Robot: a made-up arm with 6 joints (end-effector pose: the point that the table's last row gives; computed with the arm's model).
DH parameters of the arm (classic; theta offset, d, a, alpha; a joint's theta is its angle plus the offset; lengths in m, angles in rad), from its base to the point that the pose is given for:
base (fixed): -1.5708 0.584 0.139 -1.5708
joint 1: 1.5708 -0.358 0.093 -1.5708
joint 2: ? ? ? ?
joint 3: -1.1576 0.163 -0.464 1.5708
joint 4: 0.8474 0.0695 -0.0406 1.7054
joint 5: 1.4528 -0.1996 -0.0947 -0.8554
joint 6: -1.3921 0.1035 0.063 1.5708
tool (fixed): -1.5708 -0.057 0 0
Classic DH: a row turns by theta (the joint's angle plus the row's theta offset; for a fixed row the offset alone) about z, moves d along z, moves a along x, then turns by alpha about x.
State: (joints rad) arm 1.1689 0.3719 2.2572 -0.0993 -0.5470 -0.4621
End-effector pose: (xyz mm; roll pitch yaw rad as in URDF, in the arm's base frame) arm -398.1 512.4 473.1 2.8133 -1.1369 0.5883
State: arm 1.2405 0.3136 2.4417 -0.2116 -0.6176 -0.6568
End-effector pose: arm -454.7 562.9 511.2 -2.8030 -1.1645 0.3261
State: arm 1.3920 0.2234 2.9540 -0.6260 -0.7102 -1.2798
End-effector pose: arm -673.6 659.6 651.0 -0.8936 -1.0416 -0.3461
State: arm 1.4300 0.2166 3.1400 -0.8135 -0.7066 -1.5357
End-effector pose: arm -779.0 655.9 719.8 -0.3041 -0.9060 -0.4533
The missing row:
joint 2: 1.1576 0 0.2839 0
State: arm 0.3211 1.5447 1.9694 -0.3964 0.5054 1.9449
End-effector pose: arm -707.2 285.6 226.8 -0.5859 -0.8012 1.8823
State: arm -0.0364 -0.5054 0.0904 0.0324 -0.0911 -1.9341
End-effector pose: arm -849.0 12.6 811.6 0.0094 0.0208 1.6512
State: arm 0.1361 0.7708 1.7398 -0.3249 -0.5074 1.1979
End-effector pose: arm -342.1 171.0 10.9 0.2016 -0.4897 1.3671
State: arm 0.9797 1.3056 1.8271 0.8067 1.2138 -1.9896
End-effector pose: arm -491.7 375.8 526.9 2.6597 0.0838 2.4198
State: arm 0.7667 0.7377 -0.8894 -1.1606 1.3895 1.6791
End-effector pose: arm -730.8 -164.8 1137.0 1.7922 -0.1332 0.5376
